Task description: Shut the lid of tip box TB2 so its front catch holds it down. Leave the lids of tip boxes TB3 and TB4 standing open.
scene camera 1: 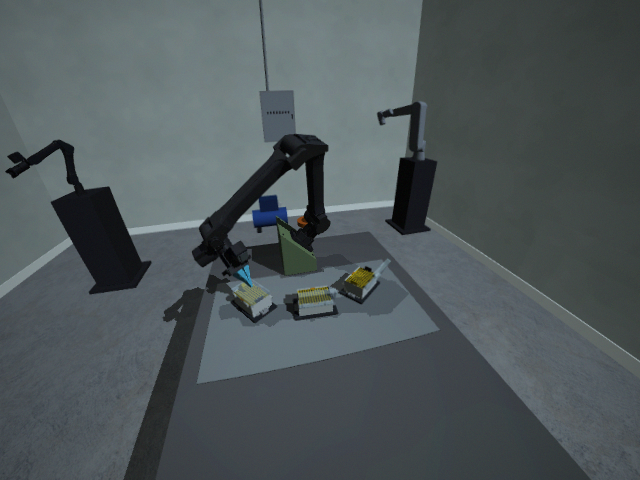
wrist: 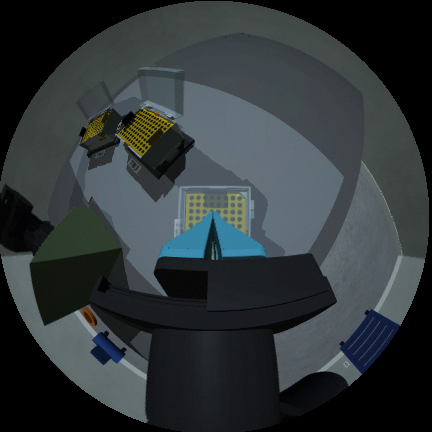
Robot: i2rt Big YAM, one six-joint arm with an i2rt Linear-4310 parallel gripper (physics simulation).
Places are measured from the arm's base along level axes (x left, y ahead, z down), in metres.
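Pixels of known places: gripper, fingertip midpoint: (scene camera 1: 251, 286) (wrist: 212, 216); arm's base, origin of the base link: (scene camera 1: 300, 241) (wrist: 55, 249).
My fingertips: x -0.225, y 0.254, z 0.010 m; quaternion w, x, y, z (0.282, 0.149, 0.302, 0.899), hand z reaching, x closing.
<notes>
For each thing: its top centre in the pictures, then the offset to it from my fingertips. "spot": a spot on its surface instead. Level surfaces: height alone.
- two, middle of its top: (wrist: 202, 236) (scene camera 1: 252, 288) dy -0.026, dx -0.001, dz +0.027 m
- Tip box TB3, surface spot: (scene camera 1: 315, 300) spot: dy +0.128, dx +0.200, dz -0.003 m
- Tip box TB4, middle of its top: (wrist: 90, 123) (scene camera 1: 361, 273) dy +0.002, dx +0.420, dz +0.030 m
- pale mat, its level: dz +0.104 m
- dark table, its level: dz +0.108 m
The left tip box, TB2 by its place beside the other two (scene camera 1: 253, 300) (wrist: 215, 200), has its clear lid lying over the yellow tip rack. Whether its front catch is engaged cannot be told. My gripper (scene camera 1: 251, 285) (wrist: 212, 216) is shut and empty, its blue fingertips at the top of this lid; a small gap cannot be ruled out. Tip box TB3 (scene camera 1: 315, 300) (wrist: 148, 132) stands in the middle with its clear lid (wrist: 162, 90) open. Tip box TB4 (scene camera 1: 360, 281) (wrist: 100, 126) stands at the right in the scene view, its clear lid (scene camera 1: 382, 268) (wrist: 95, 100) open.
The three boxes stand on a pale mat (scene camera 1: 310, 346) (wrist: 300, 165) on the dark table (scene camera 1: 330, 423). A green wedge-shaped block (scene camera 1: 297, 255) (wrist: 75, 250) stands behind the boxes, near the arm's base.
</notes>
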